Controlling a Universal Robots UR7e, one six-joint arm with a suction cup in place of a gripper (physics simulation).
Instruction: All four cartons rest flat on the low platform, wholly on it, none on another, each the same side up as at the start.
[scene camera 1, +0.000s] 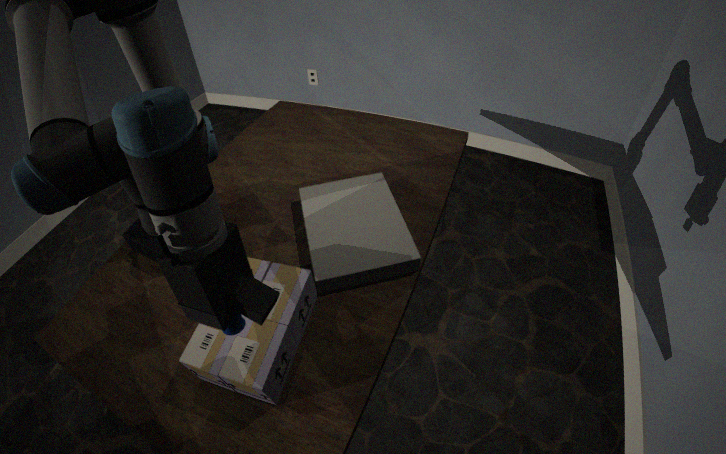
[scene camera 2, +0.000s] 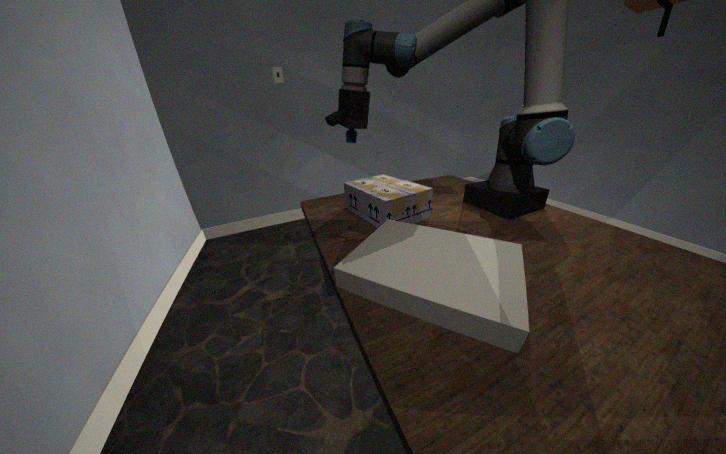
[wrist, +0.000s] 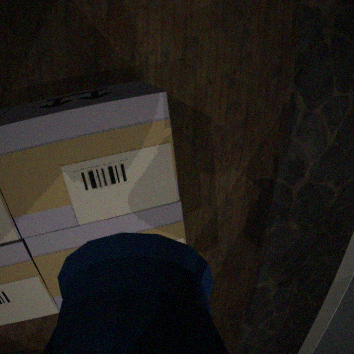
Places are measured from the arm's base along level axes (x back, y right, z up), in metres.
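Pixels of known places: end effector, tool point: (scene camera 1: 233, 325) (scene camera 2: 351, 141) (wrist: 136, 291); arm's base, origin of the base link: (scene camera 2: 509, 187).
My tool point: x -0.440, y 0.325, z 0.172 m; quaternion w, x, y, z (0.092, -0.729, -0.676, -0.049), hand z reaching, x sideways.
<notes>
Ahead of a thing's pixels: the offset from my tool point to its top centre. "spot": to the spot under its first point. Level surfaces: height alone.
Four white-lilac cartons with tan bands stand side by side in a tight two-by-two block on the wooden table. In scene camera 1 they are the front right carton @[spot: dx +0.042, dy +0.025, dz -0.143 m] (scene camera 1: 235, 369), the front left carton @[spot: dx +0.128, dy +0.005, dz -0.142 m] (scene camera 1: 199, 347), the back right carton @[dx +0.018, dy -0.148, dz -0.143 m] (scene camera 1: 295, 283) and the back left carton, partly hidden by the arm. The block's sides @[spot: dx -0.026, dy -0.151, dz -0.176 m] (scene camera 2: 374, 206) bear upward arrows. A barcoded carton @[dx +0.023, dy -0.018, dz -0.143 m] (wrist: 120, 135) shows in the wrist view. The low platform @[dx -0.069, dy -0.412, dz -0.194 m] (scene camera 1: 353, 224) (scene camera 2: 428, 267) is pale grey and bare. My suction gripper (scene camera 1: 233, 326) (scene camera 2: 351, 140) (wrist: 135, 245) hangs above the cartons, apart from them and holding nothing.
The platform stands close beside the block, near the edge of the wooden table @[dz -0.242 m] (scene camera 1: 342, 128) (scene camera 2: 615, 321). The arm's black base (scene camera 2: 505, 200) stands on the table behind the platform in scene camera 2. Dark stone floor (scene camera 1: 508, 299) (scene camera 2: 240, 331) and blue-grey walls (scene camera 1: 385, 58) (scene camera 2: 214, 133) surround the table.
</notes>
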